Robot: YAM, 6 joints.
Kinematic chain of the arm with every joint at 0, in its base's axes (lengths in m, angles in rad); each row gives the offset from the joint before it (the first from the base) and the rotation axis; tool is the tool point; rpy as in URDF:
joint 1: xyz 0 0 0.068 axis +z
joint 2: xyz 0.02 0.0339 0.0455 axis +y
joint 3: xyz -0.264 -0.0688 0 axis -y
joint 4: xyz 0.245 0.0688 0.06 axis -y
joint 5: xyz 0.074 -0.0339 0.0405 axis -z
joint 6: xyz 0.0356 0 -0.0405 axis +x
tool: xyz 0 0 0 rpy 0 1.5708 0
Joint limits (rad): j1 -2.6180..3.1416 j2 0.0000..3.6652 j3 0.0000..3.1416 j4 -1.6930..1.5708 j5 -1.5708..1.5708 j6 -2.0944..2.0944
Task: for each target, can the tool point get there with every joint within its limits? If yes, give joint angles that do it. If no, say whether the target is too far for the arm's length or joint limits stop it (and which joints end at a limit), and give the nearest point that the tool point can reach.
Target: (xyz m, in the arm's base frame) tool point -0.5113 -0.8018 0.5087
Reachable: no: too far | nearest point -0.3205 -0.5026 0.3581 | short by 0.386 m
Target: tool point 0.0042 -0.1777 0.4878
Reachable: yes | joints 1.4338 0.4016 1.9123 -1.2682 0.9236 -0.2114
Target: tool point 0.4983 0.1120 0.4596
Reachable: yes | joints 0.2746 2.3560 2.4826 0.6664 0.8760 -0.2530
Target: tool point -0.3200 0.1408 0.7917
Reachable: no: too far | nearest point -0.2687 0.1182 0.6764 | short by 0.128 m
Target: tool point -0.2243 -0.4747 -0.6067
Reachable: no: too far | nearest point -0.1720 -0.3639 -0.3460 | short by 0.288 m
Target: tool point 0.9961 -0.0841 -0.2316
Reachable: no: too far | nearest point 0.6081 -0.0513 -0.0944 | short by 0.413 m
